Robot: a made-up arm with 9 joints.
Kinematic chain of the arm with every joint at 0, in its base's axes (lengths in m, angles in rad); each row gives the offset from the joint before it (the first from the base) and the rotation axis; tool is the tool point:
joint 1: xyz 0 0 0.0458 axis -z
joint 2: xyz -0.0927 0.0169 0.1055 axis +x
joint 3: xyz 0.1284 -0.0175 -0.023 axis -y
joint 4: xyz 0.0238 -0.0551 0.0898 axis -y
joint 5: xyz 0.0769 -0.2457 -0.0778 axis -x
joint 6: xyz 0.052 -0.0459 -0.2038 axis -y
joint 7: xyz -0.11 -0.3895 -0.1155 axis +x
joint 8: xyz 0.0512 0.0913 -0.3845 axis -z
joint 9: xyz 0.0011 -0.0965 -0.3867 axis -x
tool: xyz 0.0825 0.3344 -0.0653
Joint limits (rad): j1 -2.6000..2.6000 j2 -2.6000..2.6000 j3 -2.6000..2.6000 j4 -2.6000..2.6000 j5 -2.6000..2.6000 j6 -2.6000..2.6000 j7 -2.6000..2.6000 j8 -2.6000..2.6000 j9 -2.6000..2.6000
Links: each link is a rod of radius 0.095 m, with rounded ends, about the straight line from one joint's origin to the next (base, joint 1, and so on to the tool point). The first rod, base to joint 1, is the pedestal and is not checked.
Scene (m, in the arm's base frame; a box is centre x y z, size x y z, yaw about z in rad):
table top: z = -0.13
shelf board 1: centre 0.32 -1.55 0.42 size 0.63 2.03 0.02 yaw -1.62
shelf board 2: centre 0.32 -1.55 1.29 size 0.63 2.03 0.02 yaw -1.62
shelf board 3: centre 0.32 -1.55 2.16 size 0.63 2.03 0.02 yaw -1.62
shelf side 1: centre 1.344 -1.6 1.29 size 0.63 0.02 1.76 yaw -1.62
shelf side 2: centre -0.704 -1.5 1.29 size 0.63 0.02 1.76 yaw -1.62
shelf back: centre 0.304 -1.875 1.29 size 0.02 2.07 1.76 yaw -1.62
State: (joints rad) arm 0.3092 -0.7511 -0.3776 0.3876 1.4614 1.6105 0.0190 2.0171 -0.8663
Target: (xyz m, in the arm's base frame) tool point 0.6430 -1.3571 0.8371
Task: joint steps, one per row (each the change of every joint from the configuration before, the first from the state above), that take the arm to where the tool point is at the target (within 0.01 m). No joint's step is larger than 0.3 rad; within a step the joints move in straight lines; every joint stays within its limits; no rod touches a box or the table.
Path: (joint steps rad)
1: 0.0203 0.0514 -0.0583 -0.0260 -0.0968 -0.1457 -0.0808 0.0474 0.2385
2: 0.0203 0.0515 -0.0584 -0.0260 -0.0969 -0.1457 -0.0807 0.0474 0.2384
3: 0.0203 0.0514 -0.0583 -0.0259 -0.0968 -0.1457 -0.0808 0.0474 0.2385
4: 0.0203 0.0515 -0.0583 -0.0260 -0.0968 -0.1457 -0.0807 0.0474 0.2384

